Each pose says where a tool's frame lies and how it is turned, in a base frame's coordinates. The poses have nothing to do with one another.
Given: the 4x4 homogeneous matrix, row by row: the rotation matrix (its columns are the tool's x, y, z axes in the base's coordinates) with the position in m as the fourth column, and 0 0 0 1 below. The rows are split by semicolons.
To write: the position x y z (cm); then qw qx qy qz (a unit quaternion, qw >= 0). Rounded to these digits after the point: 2 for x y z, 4 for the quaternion.
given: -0.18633 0.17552 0.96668 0.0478; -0.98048 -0.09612 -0.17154 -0.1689; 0.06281 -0.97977 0.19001 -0.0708; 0 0 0 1
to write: 4.78 -16.89 -7.08 0.4763 -0.4242 0.4744 -0.6067
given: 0.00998 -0.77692 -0.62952 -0.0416; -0.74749 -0.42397 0.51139 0.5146; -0.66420 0.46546 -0.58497 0.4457; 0 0 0 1
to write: -4.16 51.46 44.57 0.0162 -0.7104 0.5364 0.4553
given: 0.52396 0.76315 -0.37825 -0.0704; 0.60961 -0.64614 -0.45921 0.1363; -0.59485 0.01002 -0.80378 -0.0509; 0 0 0 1
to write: -7.04 13.63 -5.09 0.1360 0.8622 0.3980 -0.2821
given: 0.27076 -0.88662 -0.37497 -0.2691; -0.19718 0.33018 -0.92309 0.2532; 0.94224 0.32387 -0.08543 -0.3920; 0 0 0 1
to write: -26.91 25.32 -39.20 0.6155 0.5065 -0.5350 0.2800
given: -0.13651 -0.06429 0.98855 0.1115; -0.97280 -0.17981 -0.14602 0.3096; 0.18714 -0.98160 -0.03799 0.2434; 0 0 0 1
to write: 11.15 30.96 24.34 0.4018 -0.5199 0.4987 -0.5653
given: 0.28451 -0.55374 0.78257 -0.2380; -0.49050 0.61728 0.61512 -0.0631; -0.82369 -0.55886 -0.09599 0.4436; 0 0 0 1
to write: -23.80 -6.31 44.36 0.6719 -0.4368 0.5977 0.0235
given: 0.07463 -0.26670 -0.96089 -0.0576; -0.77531 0.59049 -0.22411 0.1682; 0.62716 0.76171 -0.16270 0.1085; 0 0 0 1
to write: -5.76 16.82 10.85 0.6129 0.4021 -0.6478 -0.2075
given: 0.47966 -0.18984 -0.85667 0.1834; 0.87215 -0.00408 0.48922 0.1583; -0.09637 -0.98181 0.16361 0.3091; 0 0 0 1
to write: 18.34 15.83 30.91 0.6402 -0.5745 -0.2969 0.4147
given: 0.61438 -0.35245 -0.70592 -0.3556; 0.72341 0.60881 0.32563 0.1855; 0.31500 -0.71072 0.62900 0.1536; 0 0 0 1
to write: -35.56 18.55 15.36 0.8444 -0.3068 -0.3023 0.3185
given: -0.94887 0.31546 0.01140 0.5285; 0.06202 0.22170 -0.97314 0.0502; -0.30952 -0.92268 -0.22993 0.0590; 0 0 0 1
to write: 52.85 5.02 5.90 0.1036 0.1218 0.7747 -0.6118
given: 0.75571 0.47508 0.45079 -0.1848; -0.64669 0.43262 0.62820 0.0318; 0.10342 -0.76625 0.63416 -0.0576; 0 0 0 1
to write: -18.48 3.18 -5.76 0.8400 -0.4150 0.1034 -0.3339
